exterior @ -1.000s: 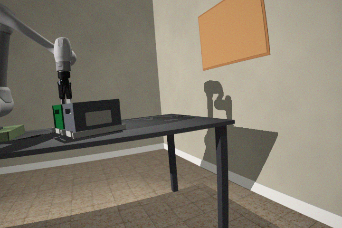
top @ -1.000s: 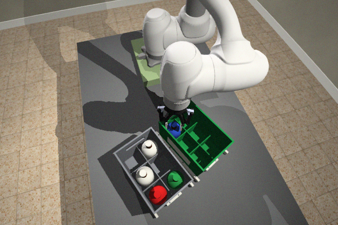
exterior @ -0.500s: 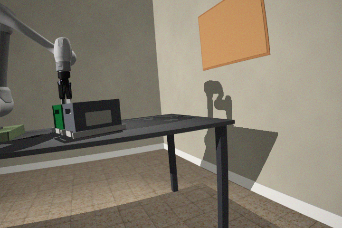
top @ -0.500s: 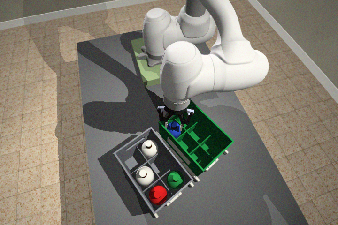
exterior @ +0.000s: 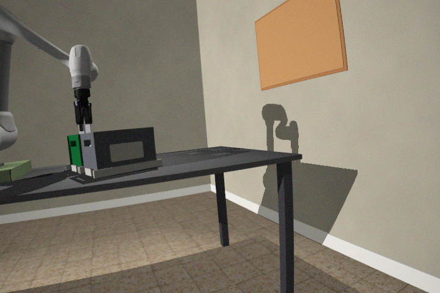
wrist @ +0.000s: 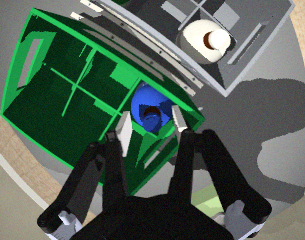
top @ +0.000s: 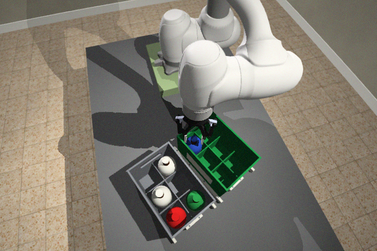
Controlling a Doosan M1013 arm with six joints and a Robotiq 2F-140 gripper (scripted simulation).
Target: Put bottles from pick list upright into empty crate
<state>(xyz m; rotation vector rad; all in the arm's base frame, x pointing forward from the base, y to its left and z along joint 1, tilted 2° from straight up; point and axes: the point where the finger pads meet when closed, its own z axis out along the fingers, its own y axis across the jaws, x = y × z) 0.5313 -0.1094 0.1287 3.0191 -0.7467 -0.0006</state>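
Right now the blue bottle is 10 cm below my hand. From my hand the other things lie so: green bottle (20 cm ahead, 7 cm to the right, 10 cm below); then grey crate (13 cm ahead, 14 cm to the right, 10 cm below); then green crate (6 cm ahead, 7 cm to the left, 10 cm below).
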